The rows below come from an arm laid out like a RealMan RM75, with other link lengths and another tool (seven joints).
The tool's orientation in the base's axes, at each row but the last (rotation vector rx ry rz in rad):
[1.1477, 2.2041, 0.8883]
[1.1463, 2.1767, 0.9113]
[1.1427, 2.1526, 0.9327]
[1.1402, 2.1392, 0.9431]
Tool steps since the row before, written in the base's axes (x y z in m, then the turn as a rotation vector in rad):
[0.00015, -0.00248, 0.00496, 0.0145, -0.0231, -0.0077]
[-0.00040, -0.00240, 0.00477, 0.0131, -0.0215, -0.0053]
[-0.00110, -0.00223, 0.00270, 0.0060, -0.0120, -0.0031]
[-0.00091, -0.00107, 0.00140, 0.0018, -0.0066, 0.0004]
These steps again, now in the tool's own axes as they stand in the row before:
[-0.00280, 0.00266, -0.00398, -0.0261, -0.0081, 0.0076]
[-0.00244, 0.00240, -0.00412, -0.0243, -0.0064, 0.0056]
[-0.00169, 0.00064, -0.00319, -0.0129, -0.0043, 0.0023]
[-0.00064, 0.00022, -0.00186, -0.0066, -0.0015, -0.0011]

